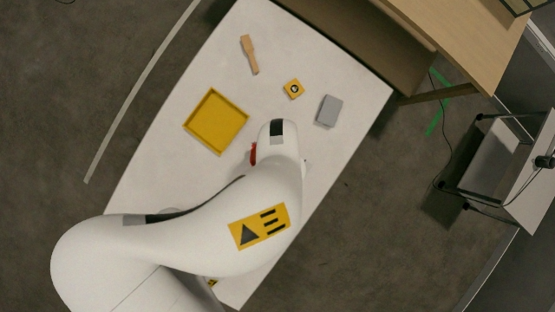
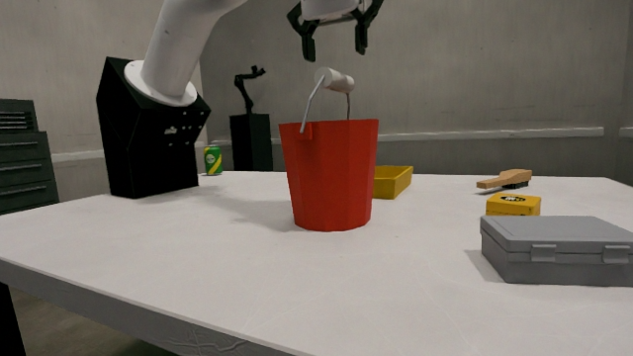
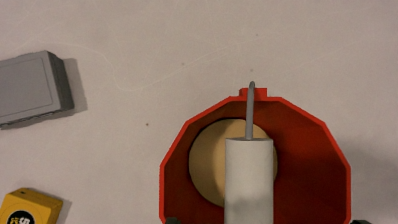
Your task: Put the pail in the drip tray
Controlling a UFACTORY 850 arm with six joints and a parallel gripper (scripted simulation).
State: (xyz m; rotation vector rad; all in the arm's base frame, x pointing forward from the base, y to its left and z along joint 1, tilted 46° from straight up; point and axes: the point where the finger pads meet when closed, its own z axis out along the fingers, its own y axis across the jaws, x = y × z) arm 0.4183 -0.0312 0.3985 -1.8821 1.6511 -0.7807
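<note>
Right now the pail handle is 1 cm behind my hand and 8 cm below it. Also, from my hand: yellow drip tray 8 cm behind, 27 cm to the left, 28 cm below; red pail 1 cm behind, 14 cm below; grey case 30 cm ahead, 6 cm to the right, 27 cm below.
</note>
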